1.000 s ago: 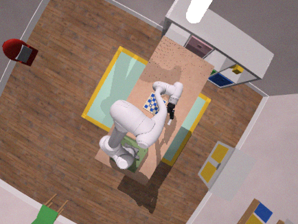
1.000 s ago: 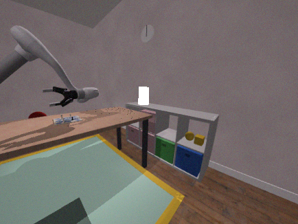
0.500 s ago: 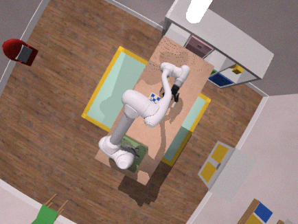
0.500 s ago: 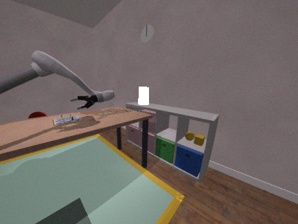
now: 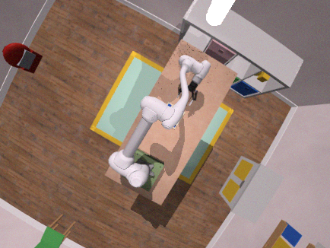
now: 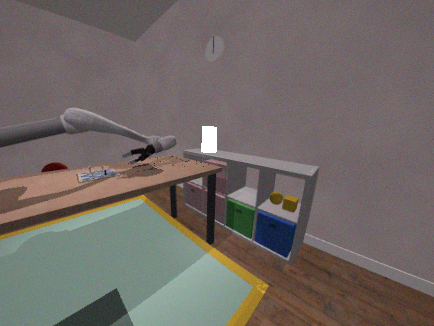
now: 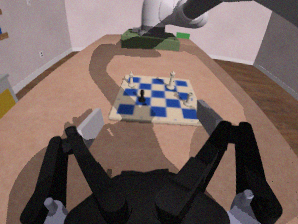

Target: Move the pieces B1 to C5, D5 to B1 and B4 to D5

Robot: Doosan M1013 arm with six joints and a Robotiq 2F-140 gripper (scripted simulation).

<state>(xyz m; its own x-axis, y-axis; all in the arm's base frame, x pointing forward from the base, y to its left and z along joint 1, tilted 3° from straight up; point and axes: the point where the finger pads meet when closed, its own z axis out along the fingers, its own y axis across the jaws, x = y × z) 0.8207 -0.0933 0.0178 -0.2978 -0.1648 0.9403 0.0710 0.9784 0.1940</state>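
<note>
Now: the dark chess piece 150 mm behind my hand and 70 mm below it. Also, from my hand: chessboard (180 mm behind, 50 mm to the left, 80 mm below).
</note>
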